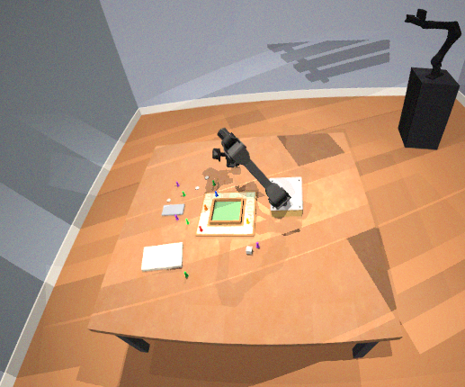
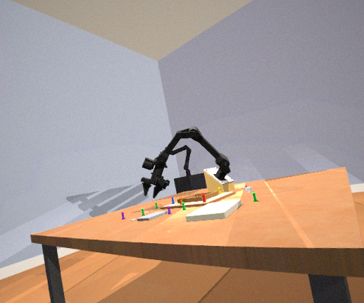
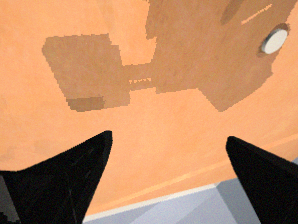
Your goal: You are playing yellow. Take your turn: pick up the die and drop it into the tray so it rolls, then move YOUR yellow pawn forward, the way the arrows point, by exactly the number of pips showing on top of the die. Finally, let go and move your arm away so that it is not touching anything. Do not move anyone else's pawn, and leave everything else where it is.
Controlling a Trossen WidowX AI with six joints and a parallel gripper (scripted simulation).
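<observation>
Now: gripper tip 54 cm to the right of the white die, 23 cm past it and 5 cm above it. Round my gripper tip: blue pawn 22 cm to the left, 3 cm below, 1 cm ahead; orange pawn 32 cm to the left, 4 cm ahead, 3 cm below; green tray 33 cm to the left, 8 cm behind, 5 cm below.
</observation>
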